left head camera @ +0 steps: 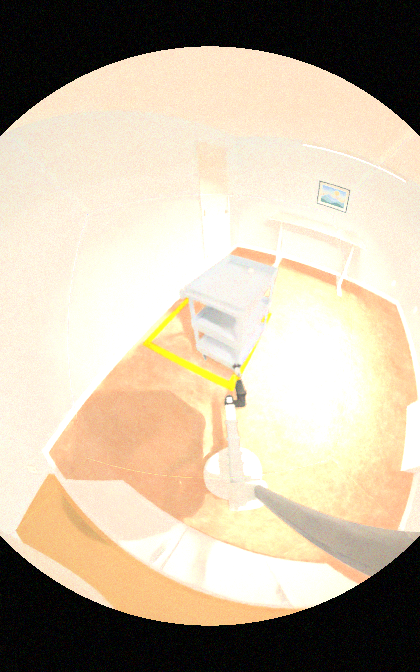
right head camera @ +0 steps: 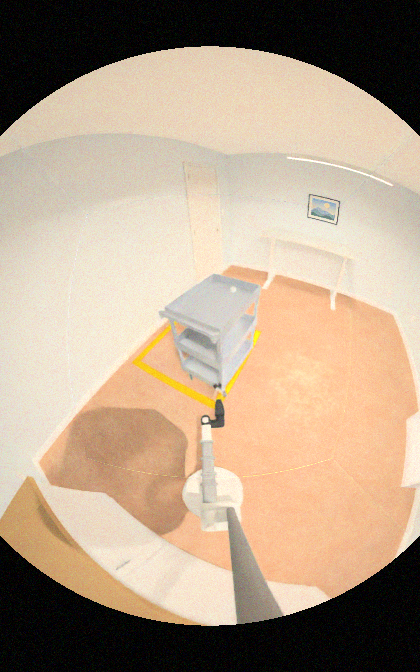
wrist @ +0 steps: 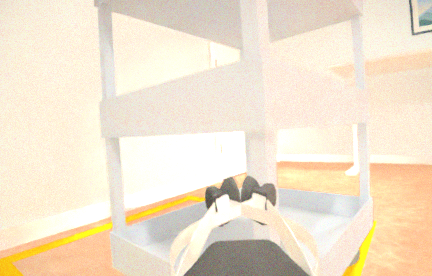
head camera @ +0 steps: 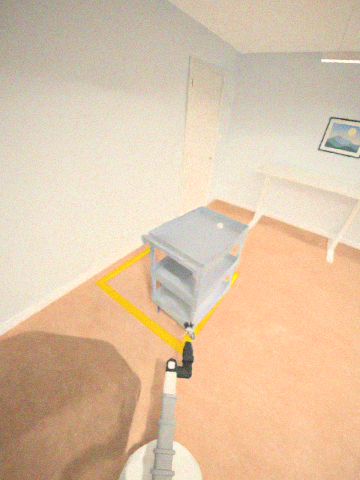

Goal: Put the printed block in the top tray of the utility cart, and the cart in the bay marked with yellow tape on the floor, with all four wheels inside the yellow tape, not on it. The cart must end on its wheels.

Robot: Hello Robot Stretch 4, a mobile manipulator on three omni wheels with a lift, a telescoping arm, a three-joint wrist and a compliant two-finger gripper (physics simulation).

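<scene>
The grey-blue three-shelf utility cart [head camera: 197,237] [left head camera: 225,280] [right head camera: 212,305] [wrist: 175,111] stands upright, turned askew over the yellow tape bay [head camera: 135,312] [left head camera: 185,364] [right head camera: 172,384] [wrist: 85,233]. A small white block [head camera: 220,226] [left head camera: 251,271] [right head camera: 233,289] lies in its top tray, toward the far right. The near left wheel is inside the tape. The near right wheel, partly hidden by my gripper, is at the right tape line. My gripper [head camera: 189,326] [left head camera: 237,367] [right head camera: 217,386] [wrist: 240,191] is shut and empty, in front of the cart's near corner post; contact cannot be told.
A long wall [head camera: 85,150] runs close along the bay's left side. A white table [head camera: 310,180] [right head camera: 310,245] stands at the far right wall, and a door [head camera: 202,130] [right head camera: 204,220] is behind the cart. White furniture [right head camera: 165,565] lies behind my base [right head camera: 230,482].
</scene>
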